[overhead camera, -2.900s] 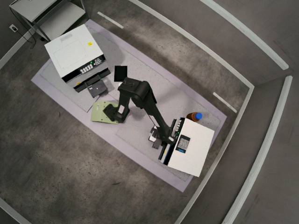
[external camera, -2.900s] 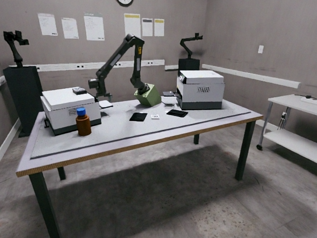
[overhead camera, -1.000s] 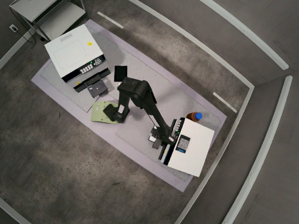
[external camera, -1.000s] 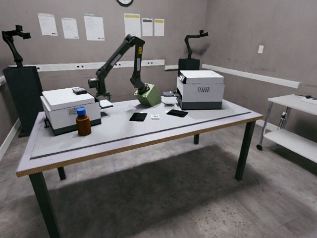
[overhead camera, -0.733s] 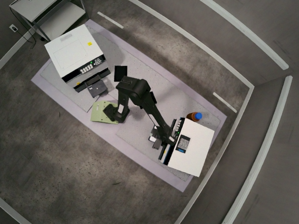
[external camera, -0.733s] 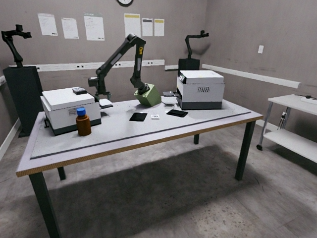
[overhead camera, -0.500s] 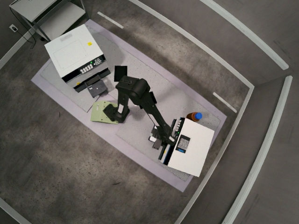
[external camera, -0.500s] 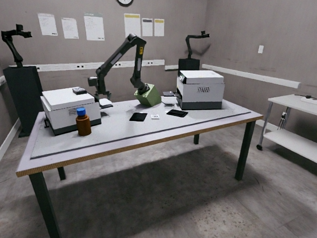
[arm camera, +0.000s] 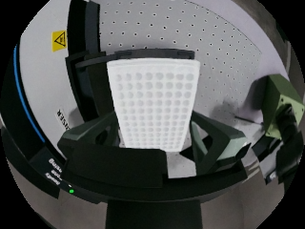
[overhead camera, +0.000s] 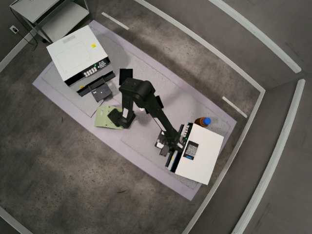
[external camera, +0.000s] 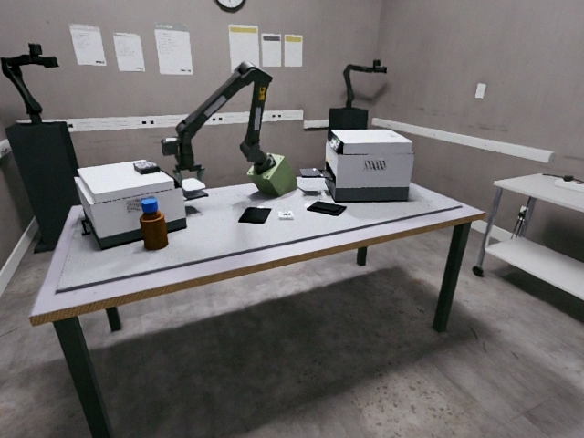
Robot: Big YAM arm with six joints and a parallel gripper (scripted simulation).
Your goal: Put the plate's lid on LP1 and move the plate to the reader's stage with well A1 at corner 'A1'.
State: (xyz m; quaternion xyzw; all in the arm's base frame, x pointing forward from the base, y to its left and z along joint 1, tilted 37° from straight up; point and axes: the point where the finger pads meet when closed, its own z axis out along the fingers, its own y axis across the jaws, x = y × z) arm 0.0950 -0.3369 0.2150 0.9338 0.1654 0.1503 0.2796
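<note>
My hand is 25 cm to the right of the black pad, 20 cm short of it and 12 cm above it. Round my hand: white label: 53 cm to the left, 17 cm ahead, 13 cm below; white well plate: right at my hand; brown capped bottle: 32 cm ahead, 18 cm to the right, 1 cm below.
</note>
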